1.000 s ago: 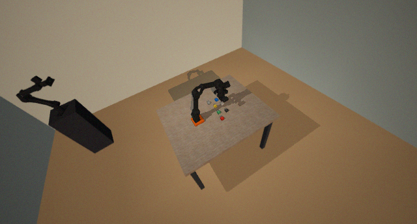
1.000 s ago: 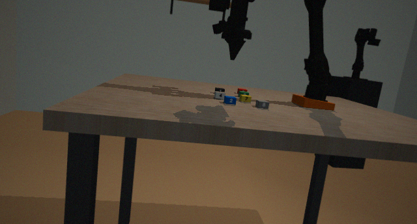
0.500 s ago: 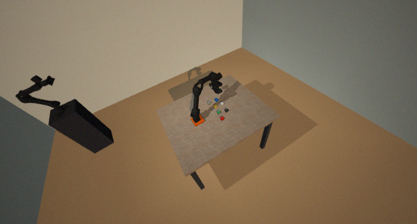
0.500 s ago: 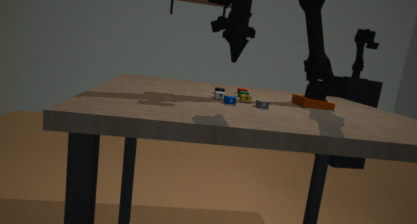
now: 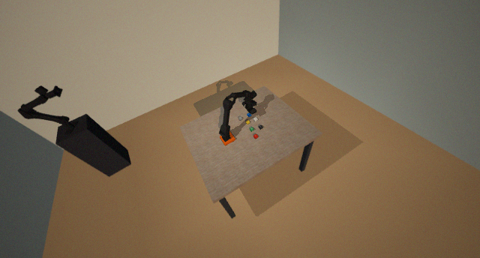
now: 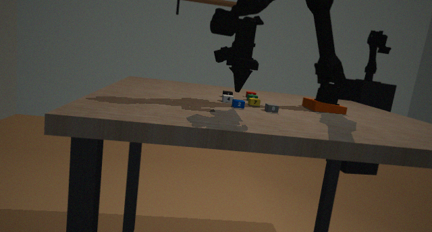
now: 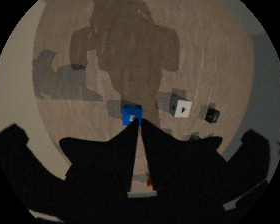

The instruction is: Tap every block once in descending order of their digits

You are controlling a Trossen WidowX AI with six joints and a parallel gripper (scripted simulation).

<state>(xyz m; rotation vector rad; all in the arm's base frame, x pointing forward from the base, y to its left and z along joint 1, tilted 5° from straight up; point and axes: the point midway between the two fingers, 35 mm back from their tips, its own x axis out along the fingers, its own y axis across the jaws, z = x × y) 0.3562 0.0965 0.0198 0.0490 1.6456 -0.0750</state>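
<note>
My gripper tip is now 10 mm past the blue block, 10 mm to the right of it and 30 mm above it. The rest, counted from my gripper tip: grey block: 100 mm behind, 30 mm to the left, 30 mm below; yellow block: 80 mm behind, 60 mm to the right, 30 mm below; white block: 10 mm ahead, 80 mm to the right, 30 mm below.
</note>
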